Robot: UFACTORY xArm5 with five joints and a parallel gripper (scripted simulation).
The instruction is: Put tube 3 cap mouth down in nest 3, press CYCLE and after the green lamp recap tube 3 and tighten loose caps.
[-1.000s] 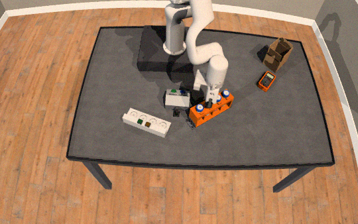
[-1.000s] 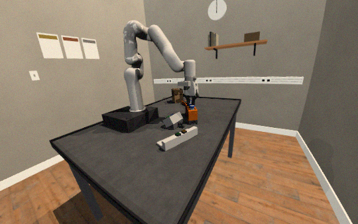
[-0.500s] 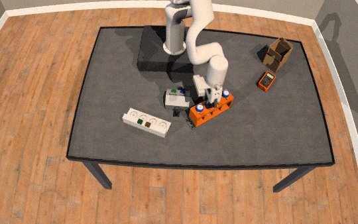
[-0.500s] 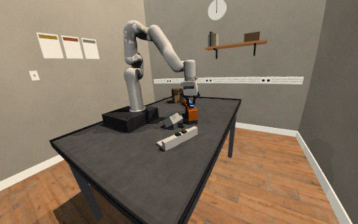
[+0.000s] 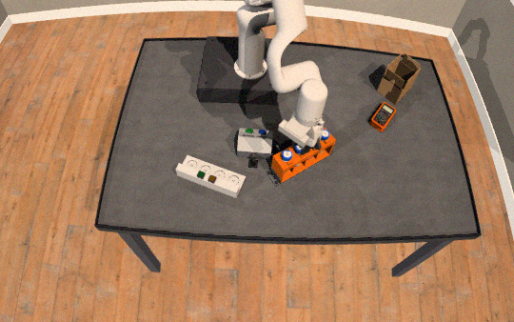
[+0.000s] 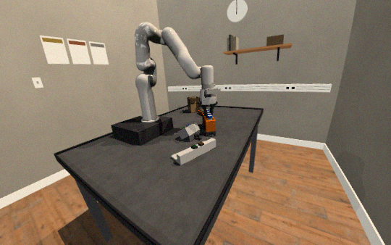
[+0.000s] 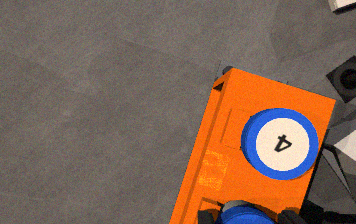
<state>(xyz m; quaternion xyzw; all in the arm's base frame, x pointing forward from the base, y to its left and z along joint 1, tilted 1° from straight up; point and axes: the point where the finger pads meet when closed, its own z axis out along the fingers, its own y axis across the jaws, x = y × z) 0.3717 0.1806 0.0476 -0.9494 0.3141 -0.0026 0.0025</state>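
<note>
Right now the cap 3 is 10 mm below my hand. Round my hand: cap 2: 40 mm to the left, 30 mm behind, 20 mm below; cap 4: 40 mm to the right, 30 mm ahead, 20 mm below; cap 1: 80 mm to the left, 60 mm behind, 20 mm below.
</note>
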